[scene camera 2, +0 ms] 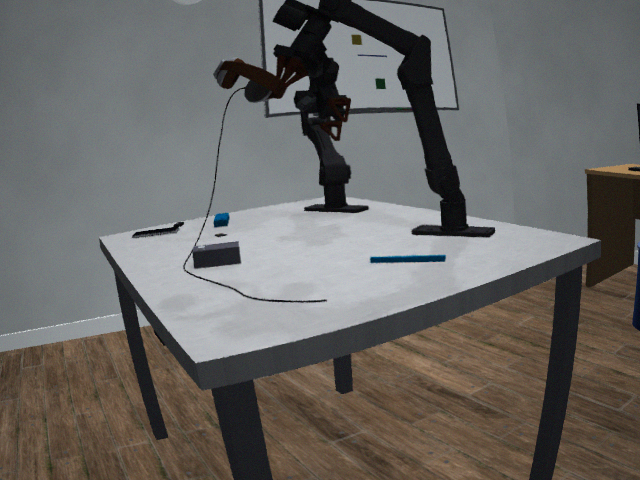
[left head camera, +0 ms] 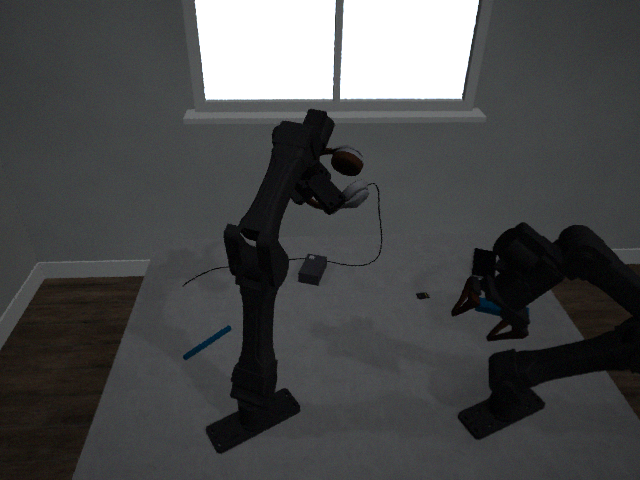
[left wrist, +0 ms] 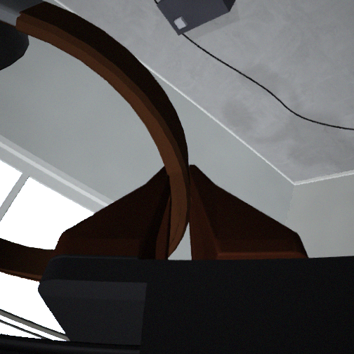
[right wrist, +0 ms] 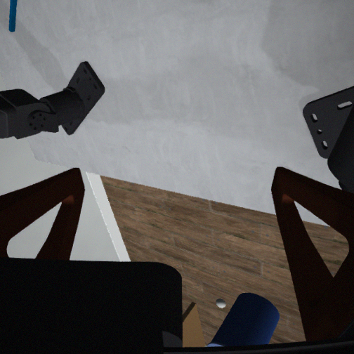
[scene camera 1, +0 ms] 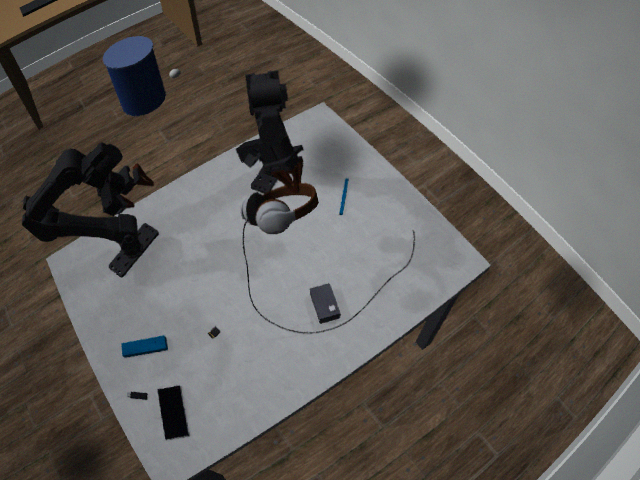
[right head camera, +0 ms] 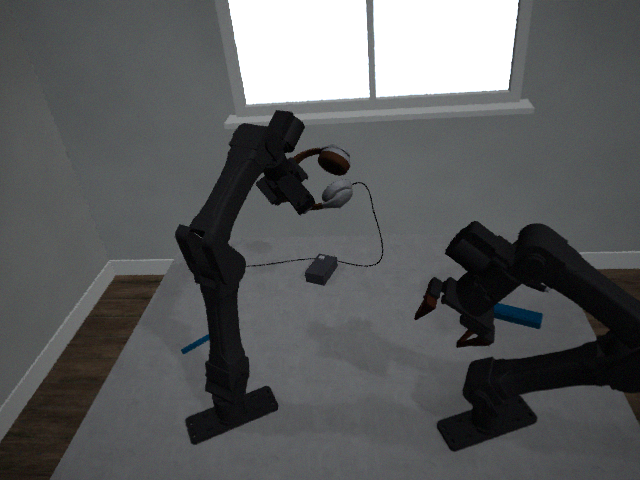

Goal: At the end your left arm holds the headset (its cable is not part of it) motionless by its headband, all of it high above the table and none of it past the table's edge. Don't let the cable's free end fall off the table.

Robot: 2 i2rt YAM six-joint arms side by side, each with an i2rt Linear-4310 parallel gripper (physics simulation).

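Frame: origin at the left arm's base, x right, y back, z down, level; centimetres.
Seen in the pictures: left gripper, fingertip midpoint: (scene camera 2: 277, 89) (scene camera 1: 297, 191); right gripper, fingertip midpoint: (scene camera 2: 341, 131) (left head camera: 469, 326) (scene camera 1: 143, 194) (right head camera: 436, 331); left arm's base, origin of the base link: (scene camera 2: 454, 233) (left head camera: 254, 420) (right head camera: 232, 415); right arm's base, origin of the base link: (scene camera 2: 336, 209) (left head camera: 501, 411) (scene camera 1: 133, 250) (right head camera: 486, 423).
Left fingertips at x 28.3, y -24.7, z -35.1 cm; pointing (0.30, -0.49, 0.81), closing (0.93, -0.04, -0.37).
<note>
Pixels of each thing's top centre, then the offset from my left fingertips to it. "pt": a spot on its surface instead.
- thin black cable, surface spot: (scene camera 1: 248, 279) (left head camera: 380, 221) pt dx +21.3, dy +3.7, dz +11.6 cm
- cable's free end, surface spot: (scene camera 2: 325, 300) (left head camera: 182, 285) pt dx -24.9, dy -27.4, dz +34.9 cm
- dark grey box, middle of its top: (scene camera 2: 215, 244) (scene camera 1: 324, 300) (left head camera: 313, 263) (right head camera: 320, 263) dx +10.4, dy -12.1, dz +31.1 cm
- thin blue stick, middle of its top: (scene camera 2: 408, 256) (left head camera: 207, 340) (right head camera: 206, 336) (scene camera 1: 344, 195) dx -27.7, dy -2.1, dz +34.1 cm
- blue block, middle of its top: (right head camera: 512, 311) (scene camera 2: 221, 216) (scene camera 1: 143, 345) (left head camera: 502, 306) dx +45.6, dy +30.0, dz +33.1 cm
- small card, middle of its top: (scene camera 1: 214, 332) dx +31.7, dy +13.3, dz +34.9 cm
- black stick, middle of its top: (scene camera 1: 136, 395) (right head camera: 538, 285) dx +59.5, dy +24.4, dz +34.3 cm
- black slab, middle of its top: (scene camera 1: 172, 412) (scene camera 2: 155, 231) (left head camera: 484, 262) dx +58.5, dy +12.4, dz +34.3 cm
The white headset with brown headband (left head camera: 355, 194) (right head camera: 338, 194) (scene camera 1: 272, 217) (scene camera 2: 255, 74) (left wrist: 150, 107) hangs high above the table. My left gripper (scene camera 1: 295, 188) (left wrist: 179, 175) is shut on the headband, which passes between its fingers in the left wrist view. The thin black cable (left head camera: 381, 227) (scene camera 1: 248, 279) (left wrist: 260, 87) drops from one earcup to the table and runs past the grey box. The cable's free end (left head camera: 184, 284) (scene camera 1: 414, 232) (scene camera 2: 325, 300) lies on the table. My right gripper (left head camera: 470, 326) (right head camera: 437, 331) (scene camera 1: 142, 195) (right wrist: 177, 177) is open and empty, away from the headset.
A dark grey box (left head camera: 312, 269) (scene camera 1: 324, 302) (scene camera 2: 217, 254) stands beside the cable. A thin blue stick (left head camera: 207, 342) (scene camera 1: 343, 196) (scene camera 2: 408, 258) lies nearer the left arm. A blue block (scene camera 1: 144, 346), a small card (scene camera 1: 214, 332), a black stick (scene camera 1: 138, 395) and a black slab (scene camera 1: 173, 412) lie on the table.
</note>
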